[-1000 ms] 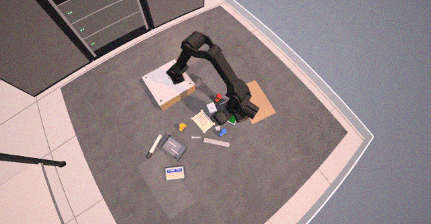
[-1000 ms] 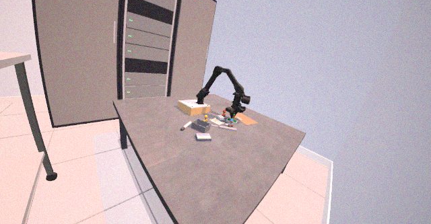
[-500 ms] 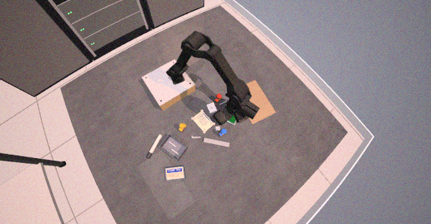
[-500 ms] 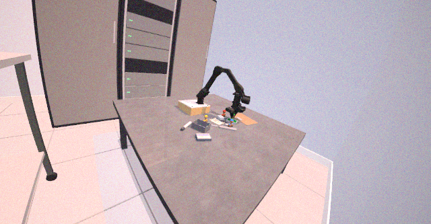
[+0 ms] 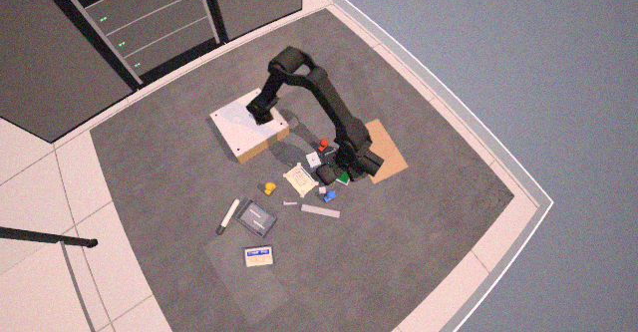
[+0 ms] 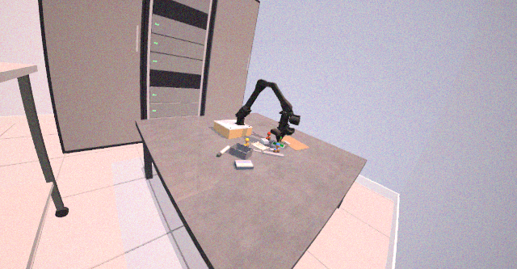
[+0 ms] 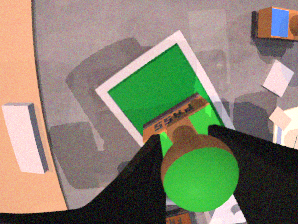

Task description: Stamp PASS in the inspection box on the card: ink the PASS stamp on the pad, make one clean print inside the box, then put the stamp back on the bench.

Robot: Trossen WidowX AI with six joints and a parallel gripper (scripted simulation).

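Now: the green stamp right at my gripper tip. From my gripper tip the other things lie so: blue stamp (7 cm to the right, 7 cm ahead, 2 cm below); green ink pad (3 cm below); white block (8 cm behind, 6 cm to the right, 2 cm below).
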